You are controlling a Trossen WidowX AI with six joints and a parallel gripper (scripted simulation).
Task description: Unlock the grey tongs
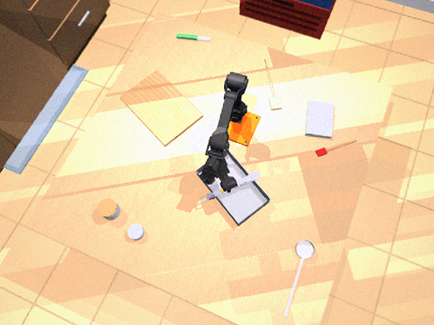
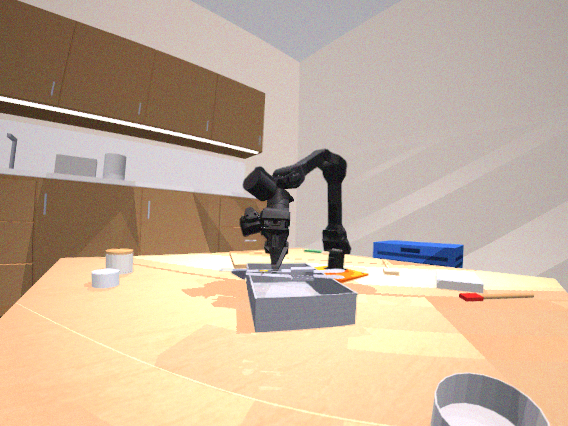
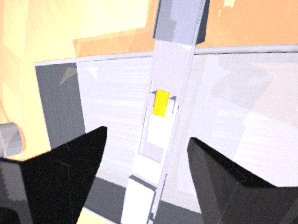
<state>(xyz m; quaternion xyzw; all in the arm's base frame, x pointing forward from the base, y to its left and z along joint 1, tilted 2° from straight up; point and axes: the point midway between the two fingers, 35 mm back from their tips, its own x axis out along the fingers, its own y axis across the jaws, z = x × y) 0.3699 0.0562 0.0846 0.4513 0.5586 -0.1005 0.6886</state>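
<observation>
Now: the yellow lock piece 2 cm to the right of my gripper tip, 1 cm below it and 1 cm ahead of it. Also, from my gripper tip: red spatula: 40 cm to the left, 35 cm behind, 7 cm below; then lidded jar: 46 cm to the right, 23 cm ahead, 4 cm below; then roasting tin: 4 cm below, 3 cm behind, 2 cm to the left.
</observation>
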